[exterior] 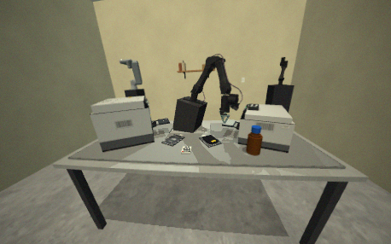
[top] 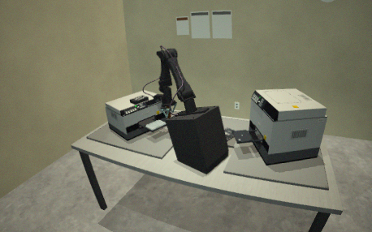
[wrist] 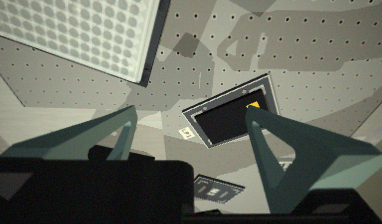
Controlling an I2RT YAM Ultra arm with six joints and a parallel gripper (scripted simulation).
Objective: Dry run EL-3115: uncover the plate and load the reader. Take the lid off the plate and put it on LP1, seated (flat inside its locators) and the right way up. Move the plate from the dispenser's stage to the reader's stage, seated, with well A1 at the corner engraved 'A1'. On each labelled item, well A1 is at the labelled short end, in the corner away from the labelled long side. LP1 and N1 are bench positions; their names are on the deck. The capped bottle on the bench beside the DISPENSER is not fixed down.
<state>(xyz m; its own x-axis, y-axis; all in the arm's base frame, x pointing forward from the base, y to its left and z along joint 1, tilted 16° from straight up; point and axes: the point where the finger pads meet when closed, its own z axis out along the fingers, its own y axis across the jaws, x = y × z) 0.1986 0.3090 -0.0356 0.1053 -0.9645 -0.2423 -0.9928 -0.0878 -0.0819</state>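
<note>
Now: hand 11 cm past the pale well plate, 6 cm to the right of it and 5 cm above it. From my hand the other things lie so: dark lid (13 cm below, 10 cm to the right, 9 cm ahead); brown capped bottle (21 cm ahead, 19 cm to the left, 3 cm below); LP1 tag (17 cm to the right, 15 cm below, 1 cm ahead).
</note>
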